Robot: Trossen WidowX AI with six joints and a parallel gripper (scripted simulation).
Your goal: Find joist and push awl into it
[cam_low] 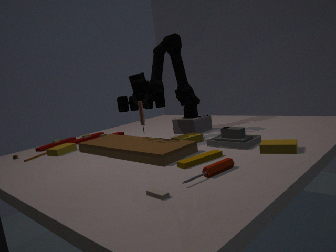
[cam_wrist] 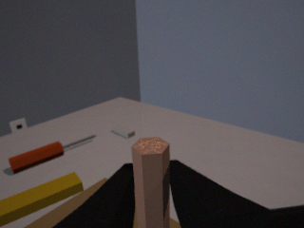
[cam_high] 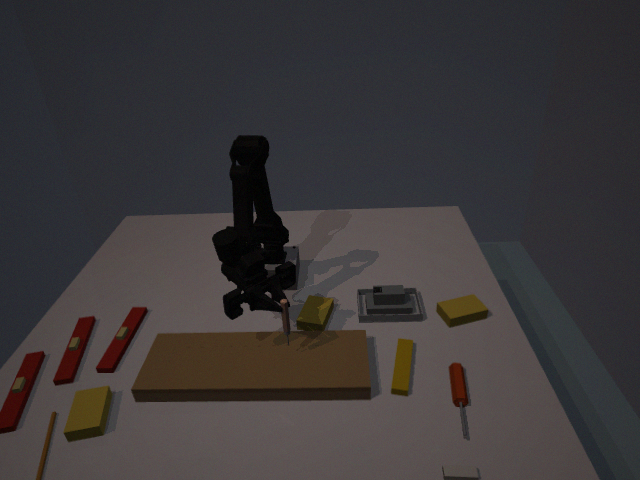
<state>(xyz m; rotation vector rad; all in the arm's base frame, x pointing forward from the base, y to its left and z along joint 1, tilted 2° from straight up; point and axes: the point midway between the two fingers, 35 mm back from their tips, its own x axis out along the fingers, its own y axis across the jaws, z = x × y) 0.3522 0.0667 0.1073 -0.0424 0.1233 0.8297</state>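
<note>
Right now my gripper tip is 6 cm above the awl. The rest, counted from my gripper tip: yellow bar 26 cm to the left, 18 cm below, 1 cm behind; then stud finder 23 cm behind, 22 cm to the left, 14 cm below; then grey tray 24 cm to the left, 23 cm behind, 17 cm below.
</note>
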